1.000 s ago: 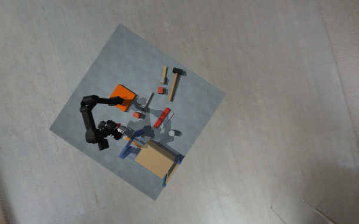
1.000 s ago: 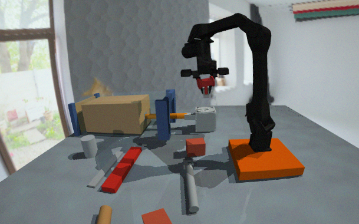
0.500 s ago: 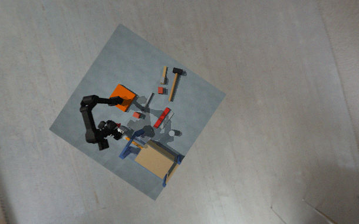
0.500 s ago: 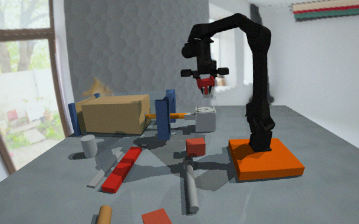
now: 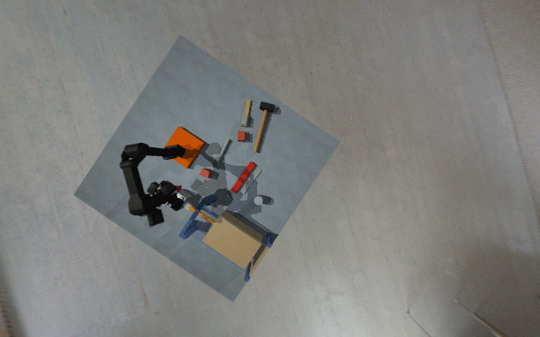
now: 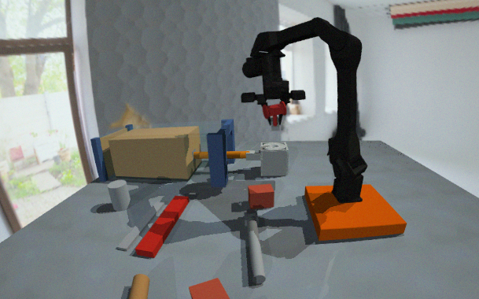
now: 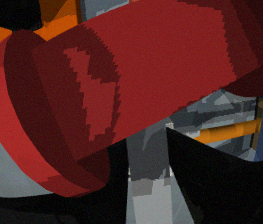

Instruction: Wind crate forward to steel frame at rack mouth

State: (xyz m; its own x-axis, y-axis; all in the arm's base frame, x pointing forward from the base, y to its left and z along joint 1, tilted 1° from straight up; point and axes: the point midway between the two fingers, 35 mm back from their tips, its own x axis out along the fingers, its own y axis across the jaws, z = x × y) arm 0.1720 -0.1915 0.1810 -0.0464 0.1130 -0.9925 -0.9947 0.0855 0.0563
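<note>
Now: gripper tip 20 mm below the grey crank handle and 10 mm to the left of it. Also, from my gripper tip: grey winch (140 mm below, 80 mm to the right, 20 mm behind); then red knob (40 mm to the left, 40 mm above); then frame (160 mm ahead, 80 mm to the right, 70 mm below).
</note>
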